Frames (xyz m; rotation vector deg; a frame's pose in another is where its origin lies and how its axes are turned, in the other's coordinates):
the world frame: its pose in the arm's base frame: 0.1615 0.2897 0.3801 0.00 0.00 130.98
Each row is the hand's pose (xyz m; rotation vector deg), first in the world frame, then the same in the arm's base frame.
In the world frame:
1: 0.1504 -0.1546 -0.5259 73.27 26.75 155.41
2: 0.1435 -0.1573 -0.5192 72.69 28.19 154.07
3: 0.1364 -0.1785 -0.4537 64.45 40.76 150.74
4: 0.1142 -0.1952 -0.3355 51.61 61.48 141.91
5: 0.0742 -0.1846 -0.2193 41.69 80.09 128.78
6: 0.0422 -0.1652 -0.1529 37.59 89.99 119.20
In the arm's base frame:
1: 0.1796 0.5046 -0.1458 -4.29 -55.09 -51.66
2: 0.1861 0.5012 -0.1391 -3.22 -55.62 -52.86
3: 0.2068 0.5097 -0.0736 7.58 -55.36 -56.73
4: 0.2340 0.5039 0.0446 26.51 -55.63 -62.17
5: 0.2522 0.4668 0.1608 45.12 -57.77 -66.71
6: 0.2585 0.4299 0.2272 55.87 -60.29 -68.93

